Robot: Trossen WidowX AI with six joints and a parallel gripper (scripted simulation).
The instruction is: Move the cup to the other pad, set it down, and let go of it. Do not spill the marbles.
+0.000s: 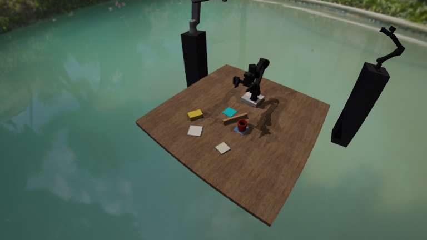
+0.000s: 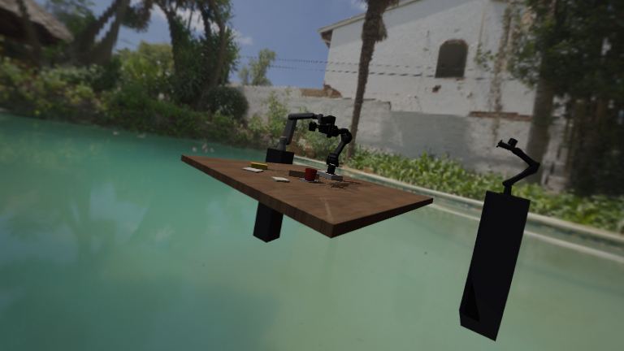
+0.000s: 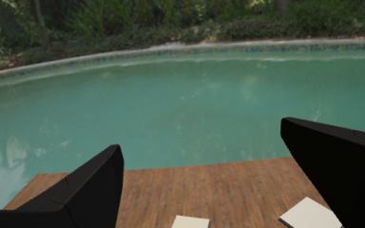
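Now: gripper tip 31 cm above the red cup, 4 cm to the right of it and 1 cm short of it. Round my gripper tip: light blue pad: 36 cm below, 4 cm to the left, 1 cm ahead; then green marble: 33 cm below, 4 cm to the left; then wooden bar: 34 cm below, 5 cm to the right, 5 cm behind.
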